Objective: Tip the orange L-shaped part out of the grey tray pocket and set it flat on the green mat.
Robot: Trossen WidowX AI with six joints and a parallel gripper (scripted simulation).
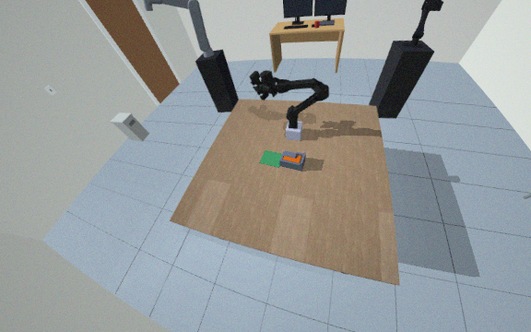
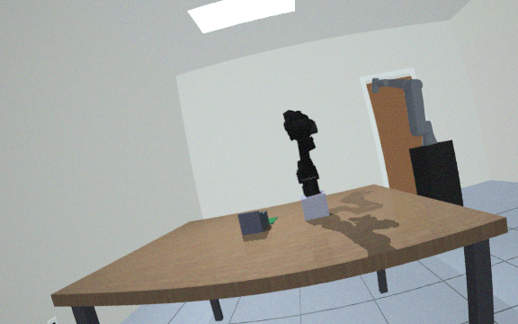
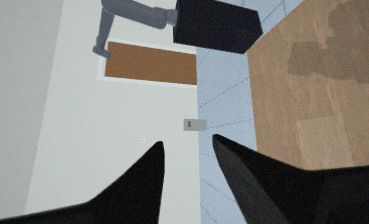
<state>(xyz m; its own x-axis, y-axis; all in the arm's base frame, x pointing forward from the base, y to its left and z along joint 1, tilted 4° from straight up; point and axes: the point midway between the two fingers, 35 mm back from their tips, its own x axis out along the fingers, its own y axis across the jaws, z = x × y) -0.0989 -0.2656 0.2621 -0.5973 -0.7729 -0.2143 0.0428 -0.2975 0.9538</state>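
My gripper tip is 38 cm short of the orange L-shaped part, 33 cm above it and 30 cm to the right of it. Also, from my gripper tip: mat (39 cm below, 35 cm ahead, 14 cm to the left).
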